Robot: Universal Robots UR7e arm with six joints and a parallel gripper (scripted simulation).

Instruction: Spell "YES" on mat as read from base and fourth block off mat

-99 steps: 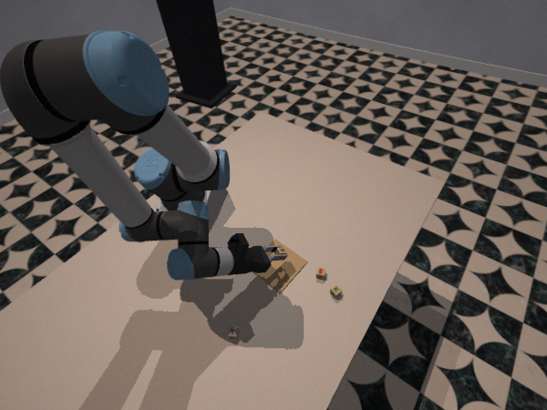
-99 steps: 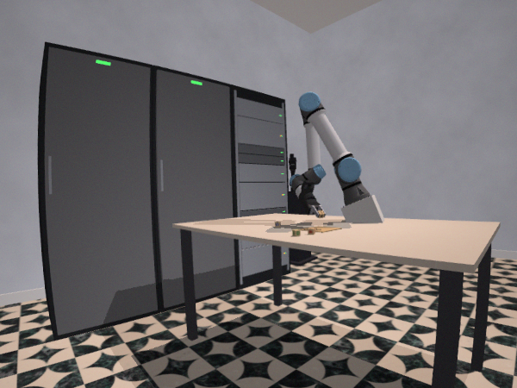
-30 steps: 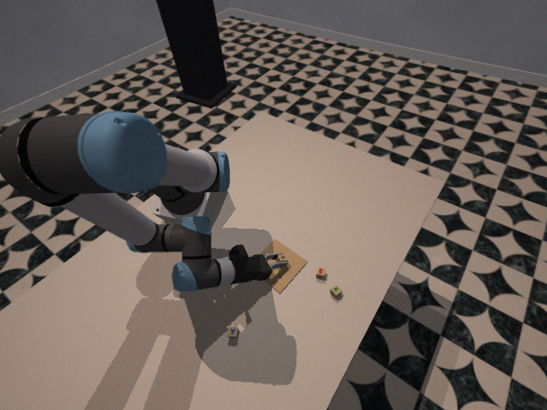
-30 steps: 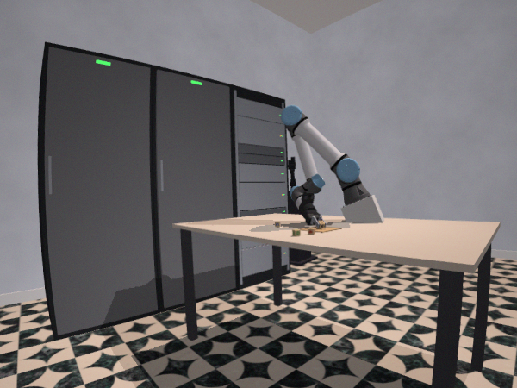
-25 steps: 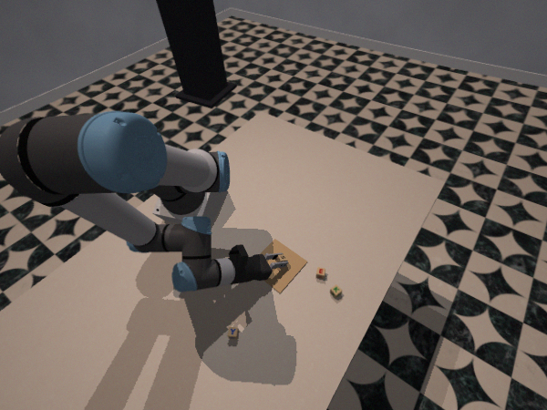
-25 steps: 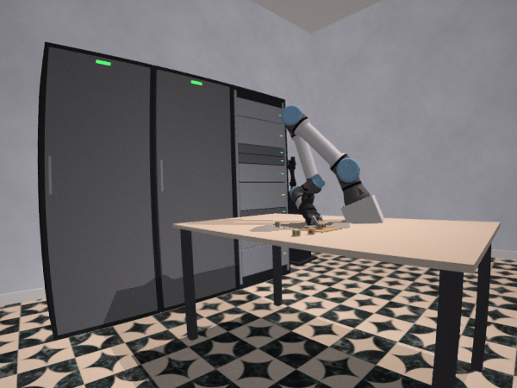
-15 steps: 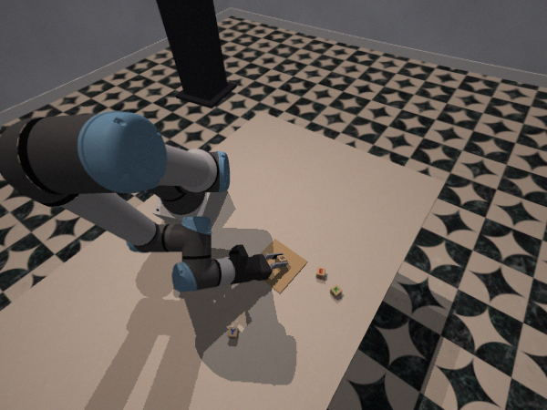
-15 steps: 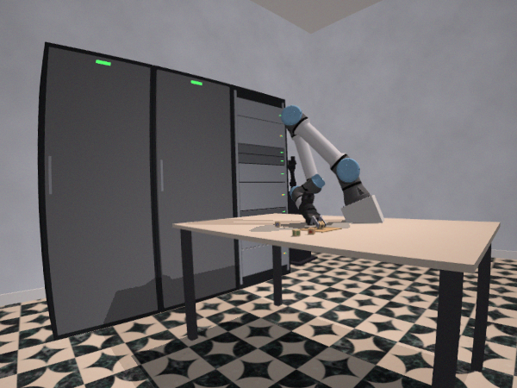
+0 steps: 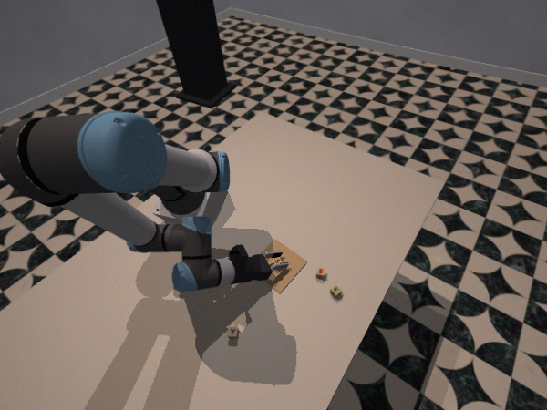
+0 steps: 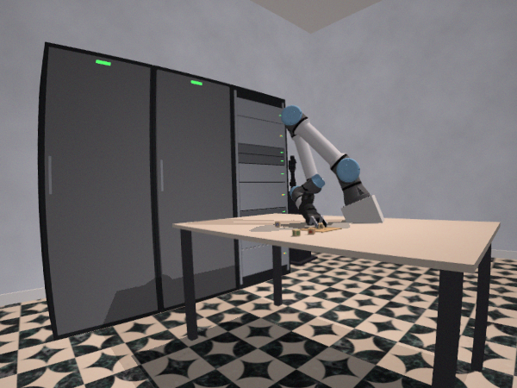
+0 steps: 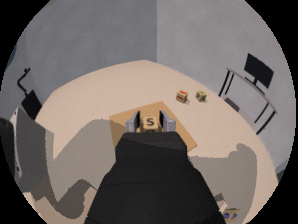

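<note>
My hand is 1 cm to the left of the S block and 1 cm above it. From my hand the other things lie so: mat 1 cm behind, 3 cm below.
</note>
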